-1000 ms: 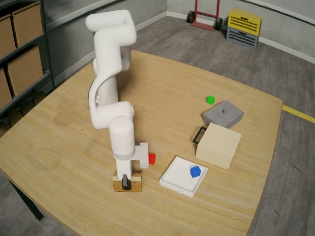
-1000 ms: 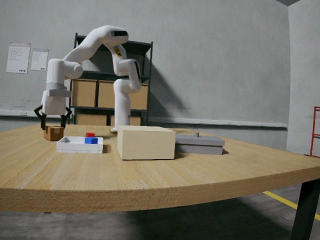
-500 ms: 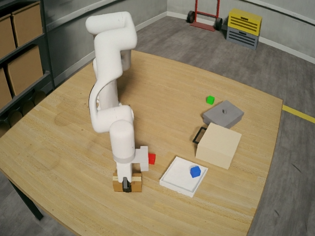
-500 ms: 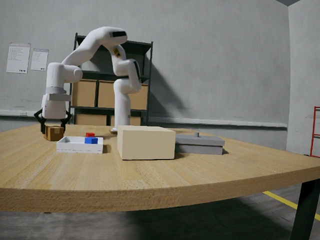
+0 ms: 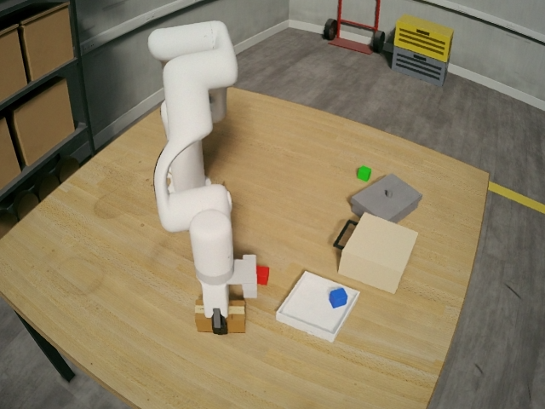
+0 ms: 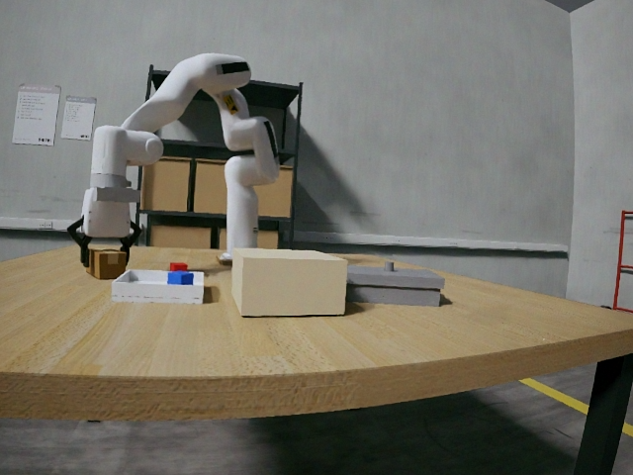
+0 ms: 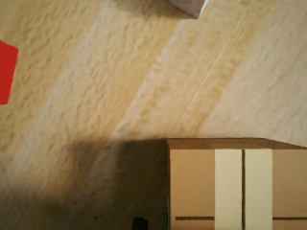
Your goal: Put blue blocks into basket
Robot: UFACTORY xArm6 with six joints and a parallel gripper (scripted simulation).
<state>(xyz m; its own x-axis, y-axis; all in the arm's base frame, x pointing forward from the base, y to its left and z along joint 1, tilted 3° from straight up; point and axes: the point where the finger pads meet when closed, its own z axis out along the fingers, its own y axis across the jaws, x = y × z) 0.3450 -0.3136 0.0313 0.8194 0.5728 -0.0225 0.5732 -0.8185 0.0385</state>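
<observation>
Now: the cardboard box right at my hand. Also, from my hand: red block: 16 cm to the left, 2 cm below; then light wooden cabinet: 36 cm to the left, 21 cm ahead, 1 cm above; then white basket: 16 cm to the left, 16 cm ahead, 2 cm below.
</observation>
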